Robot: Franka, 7 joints.
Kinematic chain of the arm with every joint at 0, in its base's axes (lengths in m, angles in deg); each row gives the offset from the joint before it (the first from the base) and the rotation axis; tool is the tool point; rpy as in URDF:
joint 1: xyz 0 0 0.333 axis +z
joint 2: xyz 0 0 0 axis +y
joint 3: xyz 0 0 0.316 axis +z
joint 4: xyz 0.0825 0 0 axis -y
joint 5: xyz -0.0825 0 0.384 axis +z
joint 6: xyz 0 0 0 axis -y
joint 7: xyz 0.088 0 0 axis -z
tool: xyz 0 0 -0.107 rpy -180 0 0
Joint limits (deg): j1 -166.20..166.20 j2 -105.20..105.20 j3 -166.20..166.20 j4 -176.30..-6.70 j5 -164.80..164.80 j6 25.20..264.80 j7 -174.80..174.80
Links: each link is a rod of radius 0.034 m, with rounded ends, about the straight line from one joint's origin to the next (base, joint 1, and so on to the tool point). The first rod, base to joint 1, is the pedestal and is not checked.
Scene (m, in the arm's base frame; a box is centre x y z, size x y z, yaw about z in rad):
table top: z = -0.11
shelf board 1: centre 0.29 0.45 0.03 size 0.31 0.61 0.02 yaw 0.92
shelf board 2: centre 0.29 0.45 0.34 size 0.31 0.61 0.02 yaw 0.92
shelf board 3: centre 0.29 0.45 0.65 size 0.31 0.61 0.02 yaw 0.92
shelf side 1: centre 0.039 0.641 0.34 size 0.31 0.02 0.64 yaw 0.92
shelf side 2: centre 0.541 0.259 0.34 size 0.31 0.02 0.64 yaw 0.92
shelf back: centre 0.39 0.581 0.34 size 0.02 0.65 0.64 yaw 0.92
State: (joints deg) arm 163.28 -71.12 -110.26 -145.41 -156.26 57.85 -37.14
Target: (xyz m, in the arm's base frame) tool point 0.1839 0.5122 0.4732
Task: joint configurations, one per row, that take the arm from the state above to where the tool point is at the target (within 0.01 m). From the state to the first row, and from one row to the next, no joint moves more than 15 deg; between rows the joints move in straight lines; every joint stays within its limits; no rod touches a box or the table.
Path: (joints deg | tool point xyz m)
1: 161.92 -69.59 -109.74 -155.71 -144.64 48.39 -37.14 | 0.2304 0.3086 0.1484
2: 160.56 -68.06 -109.21 -166.00 -133.01 38.92 -37.14 | 0.1790 0.2412 0.1476
3: 159.20 -66.53 -108.69 -176.30 -121.39 29.46 -37.14 | 0.1353 0.1677 0.1595
4: 158.47 -66.86 -94.59 -176.30 -132.24 33.52 -37.14 | 0.1285 0.2365 0.2167
5: 157.74 -67.19 -80.48 -176.30 -143.09 37.58 -37.14 | 0.1062 0.2857 0.2951
6: 157.01 -67.52 -66.38 -176.30 -153.95 41.63 -37.14 | 0.0686 0.3065 0.3848
7: 156.29 -67.85 -52.27 -176.30 -164.80 45.69 -37.14 | 0.0179 0.2943 0.4732
8: 159.59 -62.12 -61.22 -162.46 -164.80 58.04 -37.14 | 0.0565 0.3797 0.4779
9: 162.90 -56.39 -70.18 -148.62 -164.80 70.38 -37.14 | 0.1125 0.4546 0.4744
10: 166.20 -50.66 -79.13 -134.77 -164.80 82.73 -37.14 | 0.1839 0.5122 0.4732

